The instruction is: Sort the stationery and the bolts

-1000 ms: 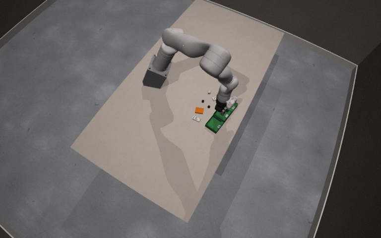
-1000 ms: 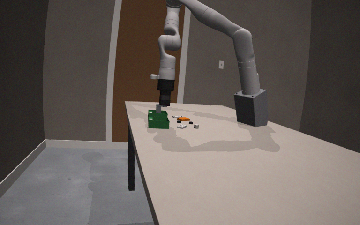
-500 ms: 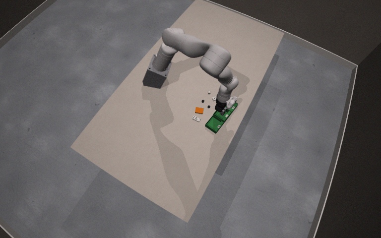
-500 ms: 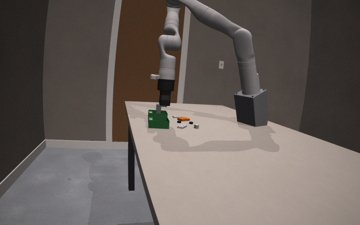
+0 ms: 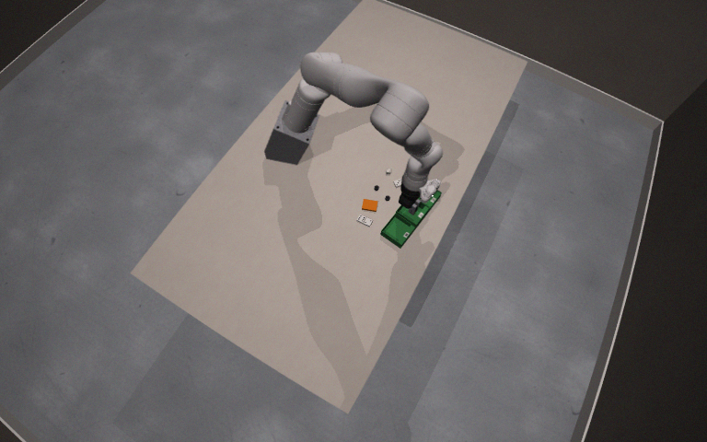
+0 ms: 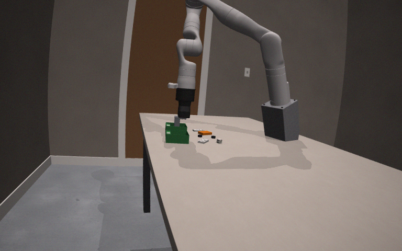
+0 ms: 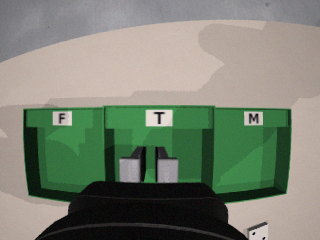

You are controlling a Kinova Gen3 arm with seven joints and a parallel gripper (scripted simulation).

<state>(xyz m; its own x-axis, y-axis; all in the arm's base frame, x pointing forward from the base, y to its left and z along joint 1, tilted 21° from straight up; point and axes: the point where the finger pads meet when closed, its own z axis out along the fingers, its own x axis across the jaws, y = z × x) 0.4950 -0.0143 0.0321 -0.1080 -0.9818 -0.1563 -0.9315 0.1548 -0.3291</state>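
The green three-compartment bin lies 10 mm to the right of my hand and 10 mm below it. Also, from my hand: orange flat block 140 mm behind, 50 mm to the right, 30 mm below; die 150 mm behind, 100 mm to the left, 30 mm below.
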